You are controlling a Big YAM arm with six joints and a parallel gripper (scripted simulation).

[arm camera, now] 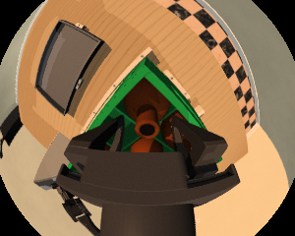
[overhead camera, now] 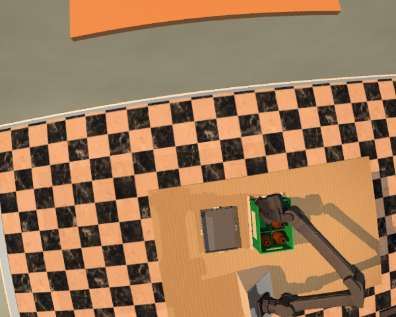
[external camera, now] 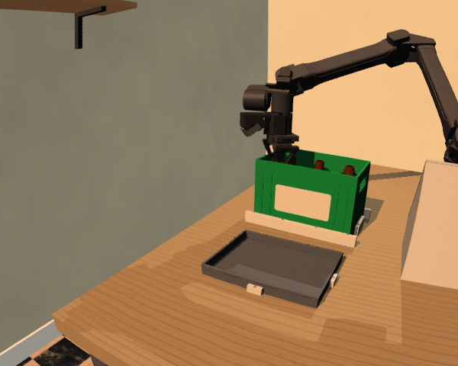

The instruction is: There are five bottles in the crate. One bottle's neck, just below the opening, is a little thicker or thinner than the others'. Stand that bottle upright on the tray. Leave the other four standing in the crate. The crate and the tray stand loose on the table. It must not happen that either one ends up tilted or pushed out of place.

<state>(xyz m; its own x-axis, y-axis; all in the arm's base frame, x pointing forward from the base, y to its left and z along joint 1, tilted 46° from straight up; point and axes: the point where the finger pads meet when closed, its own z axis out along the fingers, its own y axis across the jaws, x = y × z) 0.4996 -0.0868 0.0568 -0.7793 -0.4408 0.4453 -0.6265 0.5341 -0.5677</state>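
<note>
The green crate is 9 cm behind my hand, 3 cm to the right of it and 7 cm below it. The rest, counted from my hand: dark grey tray (9 cm behind, 25 cm to the left, 14 cm below).
</note>
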